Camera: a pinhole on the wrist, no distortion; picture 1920 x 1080 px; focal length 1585.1 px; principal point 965.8 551.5 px. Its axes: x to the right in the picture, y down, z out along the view. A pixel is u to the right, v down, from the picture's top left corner.
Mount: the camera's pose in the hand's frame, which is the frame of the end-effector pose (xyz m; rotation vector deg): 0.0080 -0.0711 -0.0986 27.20 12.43 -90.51
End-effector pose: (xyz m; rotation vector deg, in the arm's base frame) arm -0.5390 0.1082 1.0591 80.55 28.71 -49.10
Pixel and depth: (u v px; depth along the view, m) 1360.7 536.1 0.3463
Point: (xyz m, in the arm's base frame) -0.8282 -0.0336 0.9342
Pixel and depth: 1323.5 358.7 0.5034
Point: -0.9673 -0.1277 0.9580
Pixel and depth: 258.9 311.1 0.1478
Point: -0.6281 0.0638 1.0500
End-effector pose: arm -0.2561 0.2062 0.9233 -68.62 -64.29 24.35
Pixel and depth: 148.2 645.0 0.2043
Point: -0.3909 0.2397 0.9654
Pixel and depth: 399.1 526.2 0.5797
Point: -0.7660 0.3450 0.9638
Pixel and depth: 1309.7 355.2 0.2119
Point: -0.3920 0.1259 1.0725
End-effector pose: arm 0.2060 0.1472 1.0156 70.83 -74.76 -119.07
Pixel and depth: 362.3 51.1 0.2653
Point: 0.1382 0.3591 1.0281
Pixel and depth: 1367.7 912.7 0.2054
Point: 0.1623 0.2711 0.8391
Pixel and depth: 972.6 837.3 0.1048
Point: 0.2172 0.1967 0.9099
